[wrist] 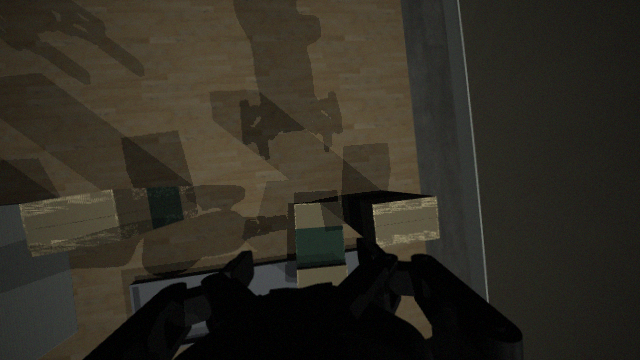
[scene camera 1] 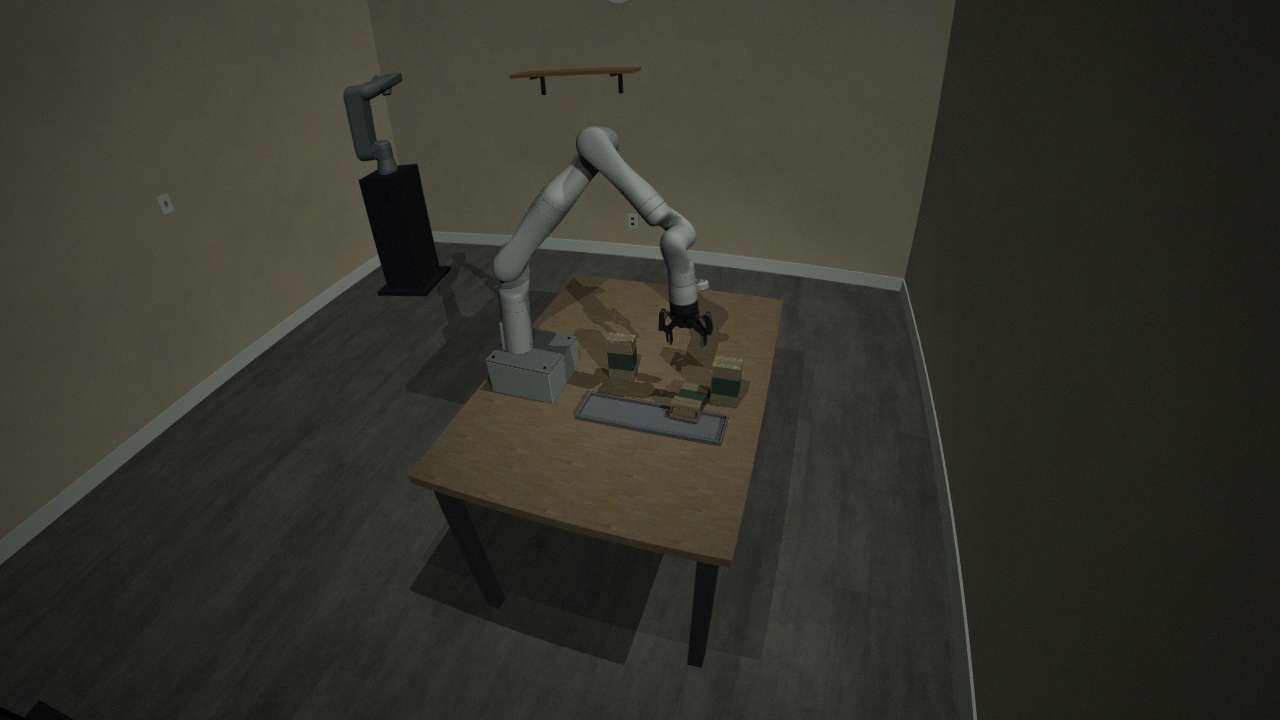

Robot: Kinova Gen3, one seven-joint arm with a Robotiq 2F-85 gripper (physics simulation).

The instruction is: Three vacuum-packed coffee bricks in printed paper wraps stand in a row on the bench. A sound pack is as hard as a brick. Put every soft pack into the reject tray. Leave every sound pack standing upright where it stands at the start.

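Seen in the pictures: gripper, fingertip midpoint: [wrist: 305,255] [scene camera 1: 686,344]; arm's base, origin of the base link: [scene camera 1: 519,345].
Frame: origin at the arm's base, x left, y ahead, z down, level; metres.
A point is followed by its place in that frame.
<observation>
One coffee pack [scene camera 1: 622,358] @[x 0.009, y 0.322, z 0.032 m] [wrist: 72,220] @[x 0.037, y 0.318, z -0.023 m] stands upright on the bench on the robot-base side. Another pack [scene camera 1: 726,381] @[x -0.083, y 0.634, z 0.024 m] [wrist: 406,220] @[x -0.056, y 0.634, z -0.023 m] stands upright near the bench's right edge. The third pack [scene camera 1: 688,404] @[x -0.151, y 0.532, z 0.059 m] [wrist: 320,245] @[x -0.091, y 0.536, z 0.077 m] lies on its side between them, across the back rim of the shallow grey reject tray [scene camera 1: 626,418] @[x -0.166, y 0.359, z 0.114 m] [wrist: 272,277] @[x -0.133, y 0.442, z 0.114 m], with its near end over the tray and its far end over the bench. My gripper [scene camera 1: 686,341] @[x -0.042, y 0.517, z -0.066 m] [wrist: 305,255] @[x -0.042, y 0.517, z -0.066 m] is open and empty, raised above the bench, behind the packs in the scene view. In the wrist view it hides part of the tray and the lying pack's near end.
The grey base box [scene camera 1: 525,374] @[x -0.112, y 0.053, z 0.022 m] [wrist: 35,285] @[x -0.027, y 0.145, z 0.075 m] of the arm stands at the left edge of the wooden bench [scene camera 1: 572,483] @[x -0.423, y 0.262, z 0.116 m], near the left pack. The right pack stands close beside the lying one. A second arm on a black pedestal [scene camera 1: 402,228] and a wall shelf [scene camera 1: 577,71] are farther back.
</observation>
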